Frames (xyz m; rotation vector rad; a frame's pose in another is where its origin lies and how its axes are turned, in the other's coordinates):
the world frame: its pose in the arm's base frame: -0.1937 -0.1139 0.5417 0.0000 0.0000 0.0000
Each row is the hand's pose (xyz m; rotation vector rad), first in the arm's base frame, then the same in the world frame.
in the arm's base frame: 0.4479 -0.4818 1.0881 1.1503 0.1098 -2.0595
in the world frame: 0.6416 -0.3679 0.5464 1.1503 0.1098 -2.0595
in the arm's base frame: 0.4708 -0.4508 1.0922 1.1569 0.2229 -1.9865
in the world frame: 0.6645 -0.3369 0.5505 1.1569 0.2229 -1.9865
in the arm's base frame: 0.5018 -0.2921 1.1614 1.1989 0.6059 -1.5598
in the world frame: 0.6955 -0.1782 0.6197 1.1989 0.6059 -1.5598
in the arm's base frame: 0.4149 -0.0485 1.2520 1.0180 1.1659 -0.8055
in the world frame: 0.6086 0.0654 0.7103 1.0180 1.1659 -0.8055
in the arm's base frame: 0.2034 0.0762 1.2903 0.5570 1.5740 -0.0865
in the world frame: 0.3971 0.1901 0.7486 0.5570 1.5740 -0.0865
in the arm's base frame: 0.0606 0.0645 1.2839 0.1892 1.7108 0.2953
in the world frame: 0.2543 0.1784 0.7422 0.1892 1.7108 0.2953
